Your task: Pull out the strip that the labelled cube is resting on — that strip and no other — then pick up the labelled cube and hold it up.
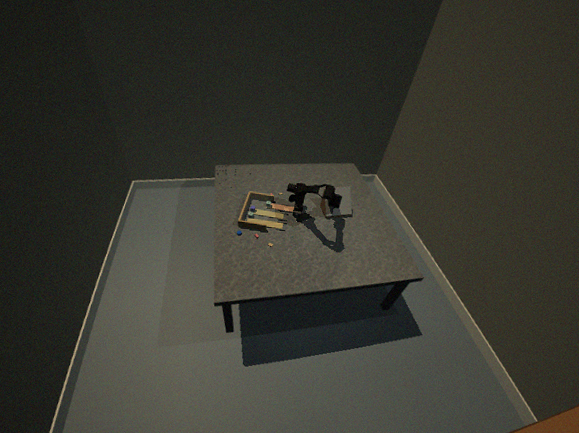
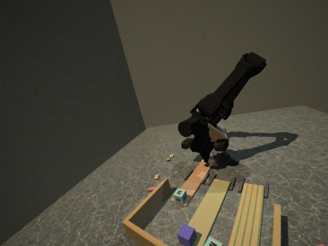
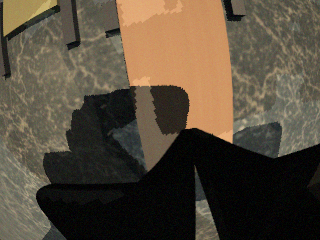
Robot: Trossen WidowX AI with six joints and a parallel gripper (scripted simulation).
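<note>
The strip is 10 cm ahead of my gripper tip and 3 cm to the right of it.
</note>
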